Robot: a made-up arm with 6 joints.
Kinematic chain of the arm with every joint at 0, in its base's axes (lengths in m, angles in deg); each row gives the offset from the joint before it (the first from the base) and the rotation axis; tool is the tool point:
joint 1: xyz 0 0 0.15 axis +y
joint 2: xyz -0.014 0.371 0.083 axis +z
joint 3: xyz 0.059 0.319 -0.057 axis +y
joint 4: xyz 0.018 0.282 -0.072 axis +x
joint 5: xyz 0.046 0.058 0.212 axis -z
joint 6: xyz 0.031 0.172 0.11 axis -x
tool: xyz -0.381 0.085 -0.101
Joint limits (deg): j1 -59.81..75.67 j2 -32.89..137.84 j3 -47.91..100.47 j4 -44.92..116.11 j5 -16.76..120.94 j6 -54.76..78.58
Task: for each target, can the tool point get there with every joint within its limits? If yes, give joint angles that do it. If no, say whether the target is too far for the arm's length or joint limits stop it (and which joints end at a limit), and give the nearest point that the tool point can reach.
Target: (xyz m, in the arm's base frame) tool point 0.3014 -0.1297 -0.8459
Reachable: no: joint limits stop it (at a limit: joint 1, joint 2, joint 3, joint 5) | nearest point 0.0810 -0.1016 -0.7339 | short by 0.249 m
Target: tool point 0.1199 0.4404 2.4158
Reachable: no: too far | nearest point -0.0530 0.4093 1.3772 | short by 1.053 m
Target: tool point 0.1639 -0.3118 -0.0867
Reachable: no: joint limits stop it (at a limit: joint 1, joint 2, joint 3, joint 5) | nearest point -0.0032 -0.2572 -0.0491 | short by 0.180 m
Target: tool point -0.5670 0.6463 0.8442
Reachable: yes | joints 30.11 93.00 13.19 38.94 84.33 46.44
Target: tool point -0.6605 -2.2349 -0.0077
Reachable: no: too far | nearest point -0.6822 -0.6289 -0.0129 | short by 1.606 m
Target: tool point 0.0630 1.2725 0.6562
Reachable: yes | joints 62.26 41.05 21.34 25.51 61.52 4.63
